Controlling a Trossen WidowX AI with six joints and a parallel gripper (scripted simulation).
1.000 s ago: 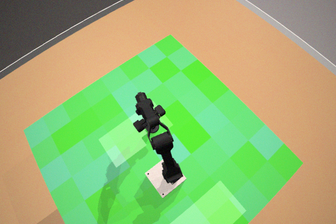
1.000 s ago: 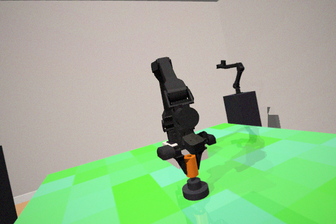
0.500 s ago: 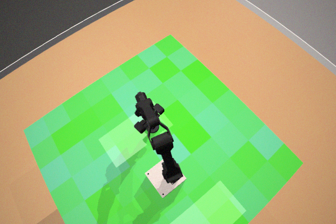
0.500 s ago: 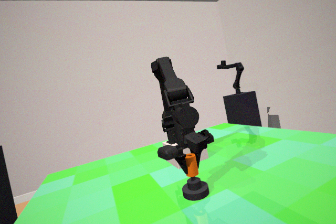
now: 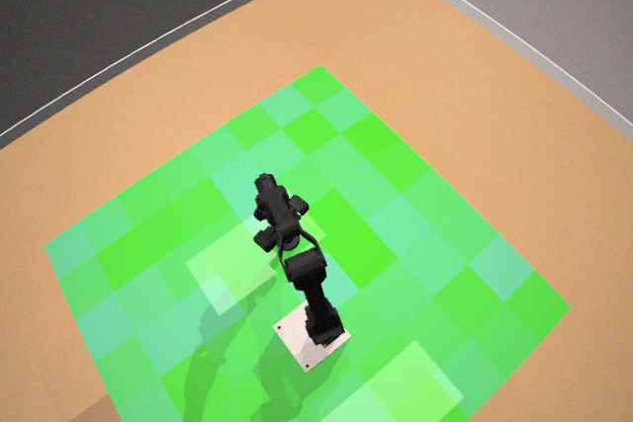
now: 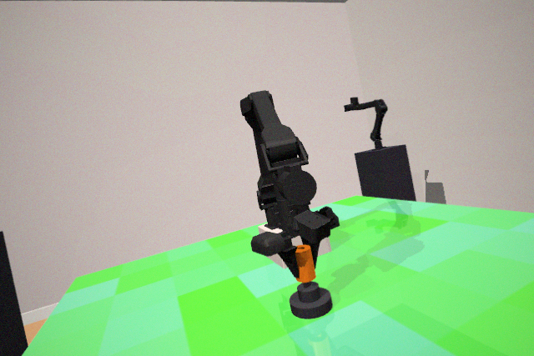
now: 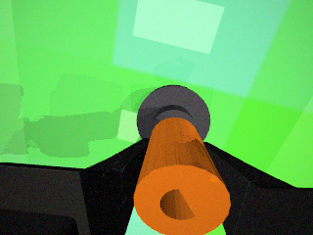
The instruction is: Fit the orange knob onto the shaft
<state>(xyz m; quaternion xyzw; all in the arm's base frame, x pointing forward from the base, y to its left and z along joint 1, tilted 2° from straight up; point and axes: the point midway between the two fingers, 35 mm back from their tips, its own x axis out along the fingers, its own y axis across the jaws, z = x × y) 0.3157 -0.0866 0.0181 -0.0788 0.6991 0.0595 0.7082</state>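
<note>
Right now the orange knob is 20 mm above my gripper tip. The rest, counted from my gripper tip: round pedestal 40 mm below.
</note>
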